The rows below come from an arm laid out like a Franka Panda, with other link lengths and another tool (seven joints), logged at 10 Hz.
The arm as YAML. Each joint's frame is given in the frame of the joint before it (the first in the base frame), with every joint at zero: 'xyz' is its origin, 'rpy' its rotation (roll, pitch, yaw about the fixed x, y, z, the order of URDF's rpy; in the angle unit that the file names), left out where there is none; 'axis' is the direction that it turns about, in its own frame. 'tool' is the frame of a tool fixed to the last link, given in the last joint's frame.
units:
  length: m
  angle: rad
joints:
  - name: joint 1
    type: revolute
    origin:
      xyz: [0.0, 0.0, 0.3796]
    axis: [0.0, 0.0, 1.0]
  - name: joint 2
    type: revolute
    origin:
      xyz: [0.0, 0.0, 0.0]
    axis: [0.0, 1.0, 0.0]
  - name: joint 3
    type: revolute
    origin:
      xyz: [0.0, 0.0, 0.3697]
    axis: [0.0, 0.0, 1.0]
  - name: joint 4
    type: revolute
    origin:
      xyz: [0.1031, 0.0, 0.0]
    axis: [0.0, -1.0, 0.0]
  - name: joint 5
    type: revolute
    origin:
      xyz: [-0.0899, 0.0, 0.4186]
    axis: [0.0, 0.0, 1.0]
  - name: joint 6
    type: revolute
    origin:
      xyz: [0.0, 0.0, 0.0]
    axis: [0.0, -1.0, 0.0]
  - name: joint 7
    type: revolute
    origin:
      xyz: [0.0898, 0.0, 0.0]
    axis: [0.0, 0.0, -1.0]
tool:
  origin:
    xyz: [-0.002, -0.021, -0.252]
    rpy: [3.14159, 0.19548, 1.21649]
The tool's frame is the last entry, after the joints.
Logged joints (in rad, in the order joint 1, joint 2, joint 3, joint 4, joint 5, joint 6, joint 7), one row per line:
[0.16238 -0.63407 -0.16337 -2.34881 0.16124 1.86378 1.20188]
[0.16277 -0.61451 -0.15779 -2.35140 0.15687 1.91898 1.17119]
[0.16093 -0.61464 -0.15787 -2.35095 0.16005 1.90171 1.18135]
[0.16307 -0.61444 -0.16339 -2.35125 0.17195 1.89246 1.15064]
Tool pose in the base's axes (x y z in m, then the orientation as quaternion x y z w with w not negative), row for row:
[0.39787 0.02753 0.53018 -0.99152 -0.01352 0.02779 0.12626]
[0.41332 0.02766 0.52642 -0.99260 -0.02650 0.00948 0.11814]
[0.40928 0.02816 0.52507 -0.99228 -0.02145 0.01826 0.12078]
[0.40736 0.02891 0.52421 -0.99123 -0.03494 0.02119 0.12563]
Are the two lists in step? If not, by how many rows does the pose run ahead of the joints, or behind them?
They are in step.
